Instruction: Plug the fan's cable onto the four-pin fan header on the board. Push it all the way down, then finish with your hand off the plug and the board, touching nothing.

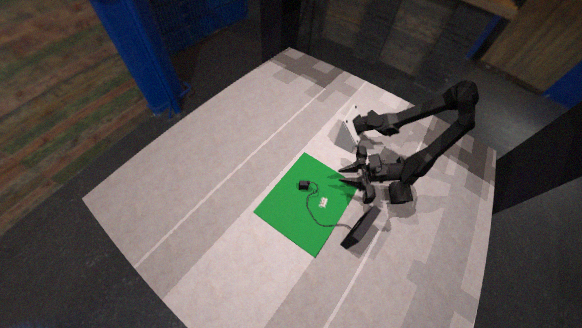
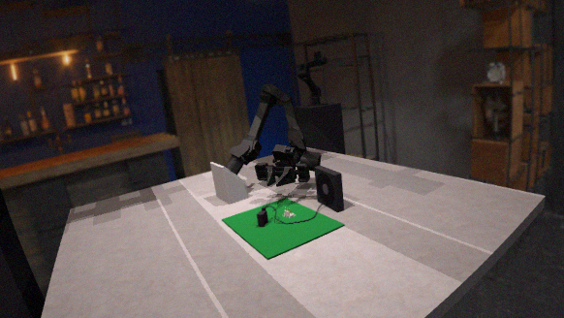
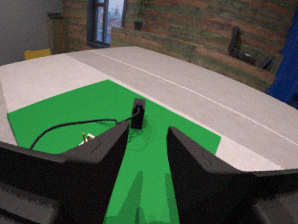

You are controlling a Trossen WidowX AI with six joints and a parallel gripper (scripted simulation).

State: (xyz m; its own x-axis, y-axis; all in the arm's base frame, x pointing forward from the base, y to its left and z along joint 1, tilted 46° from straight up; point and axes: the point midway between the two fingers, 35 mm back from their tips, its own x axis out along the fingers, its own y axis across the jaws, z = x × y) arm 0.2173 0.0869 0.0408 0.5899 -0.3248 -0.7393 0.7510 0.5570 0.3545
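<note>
Right now my gripper tip is 80 mm to the left of the black plug, 80 mm short of it and 60 mm above it. Also, from my gripper tip: white four-pin header (90 mm below, 70 mm ahead, 10 mm to the left); then black fan (140 mm to the left, 90 mm ahead, 30 mm below); then green board (100 mm below, 90 mm ahead, 30 mm to the right).
</note>
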